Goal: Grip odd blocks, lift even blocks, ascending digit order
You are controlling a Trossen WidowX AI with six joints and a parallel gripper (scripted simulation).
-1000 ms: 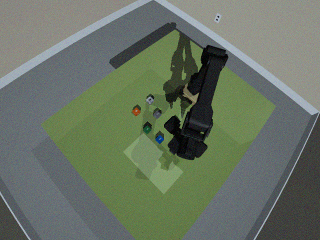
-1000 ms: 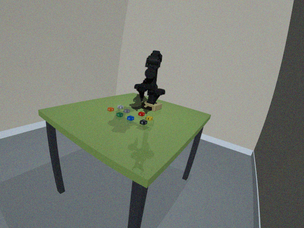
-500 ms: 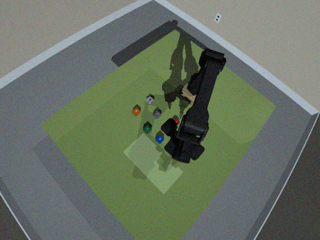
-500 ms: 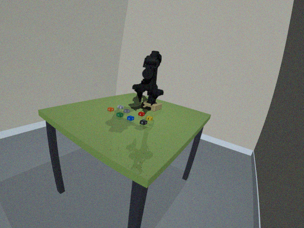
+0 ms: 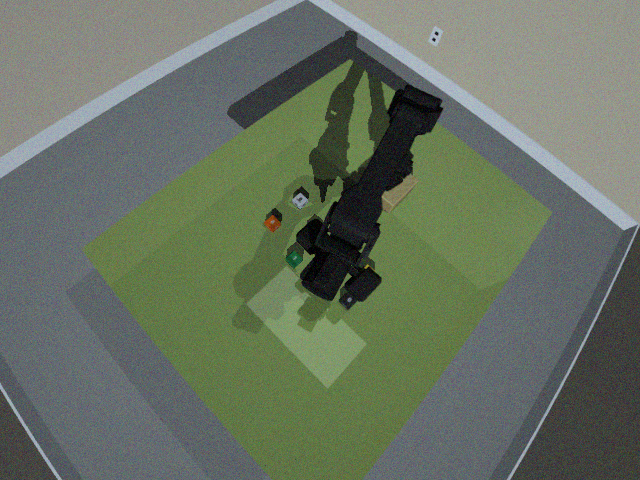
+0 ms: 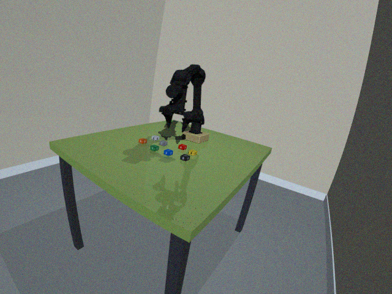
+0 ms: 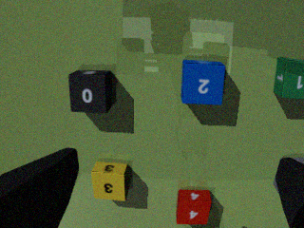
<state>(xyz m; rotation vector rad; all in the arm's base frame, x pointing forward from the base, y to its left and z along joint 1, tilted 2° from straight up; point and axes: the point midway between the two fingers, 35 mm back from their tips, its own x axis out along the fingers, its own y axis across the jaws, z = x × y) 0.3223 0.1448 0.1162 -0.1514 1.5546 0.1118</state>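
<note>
The black block is 12 cm below my gripper tip, 7 cm to the left of it and 2 cm behind it. From my gripper tip the other things lie so: yellow block: 12 cm below, 10 cm behind, 4 cm to the left; then blue block: 12 cm below, 2 cm to the right, 1 cm ahead; then green block: 12 cm below, 10 cm to the right, 3 cm ahead.
</note>
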